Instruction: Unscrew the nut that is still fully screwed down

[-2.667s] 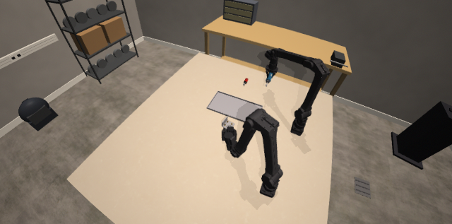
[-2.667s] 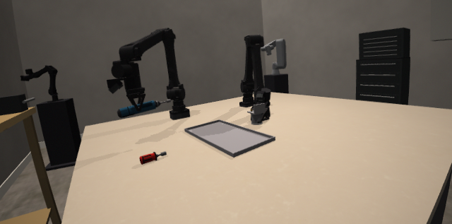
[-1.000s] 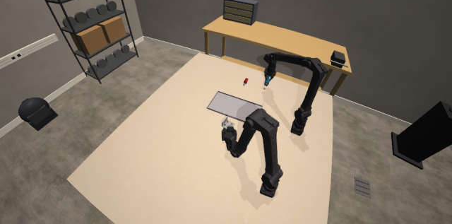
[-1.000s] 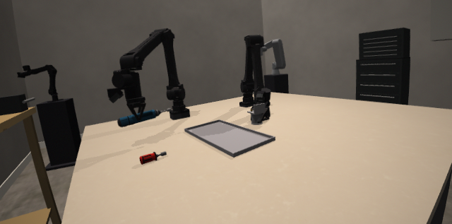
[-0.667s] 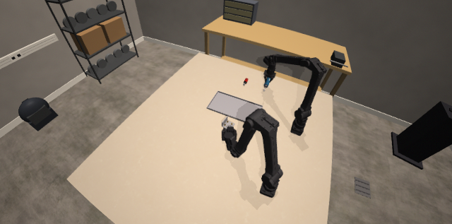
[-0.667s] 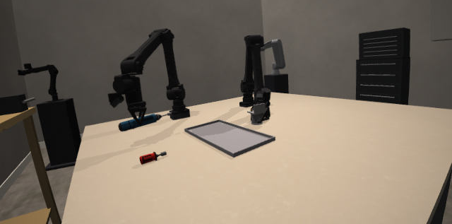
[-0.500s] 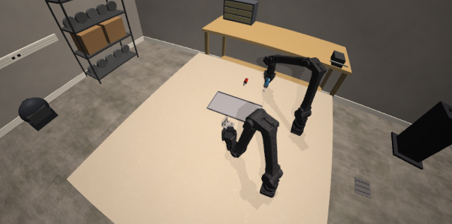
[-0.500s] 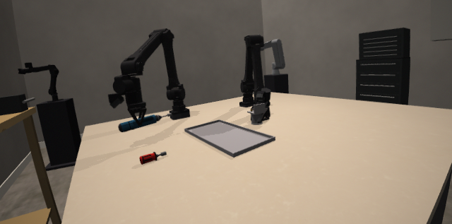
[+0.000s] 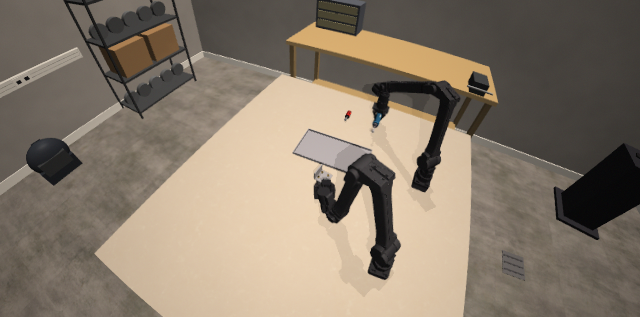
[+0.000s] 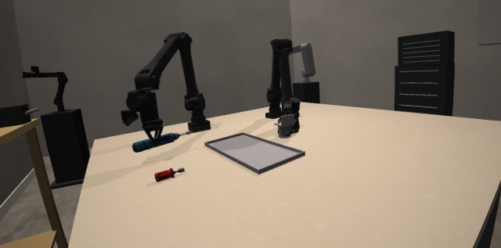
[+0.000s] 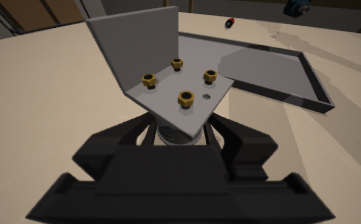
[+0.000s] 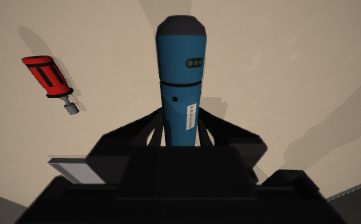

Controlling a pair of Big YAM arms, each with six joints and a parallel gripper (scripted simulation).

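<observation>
My left hand is 1 cm below the joint module. The rest, counted from my left hand: red-handled tool: 17 cm ahead, 55 cm to the right, 1 cm below; bracket: 5 cm above; grey tray: 7 cm ahead, 22 cm to the right, 2 cm below.
</observation>
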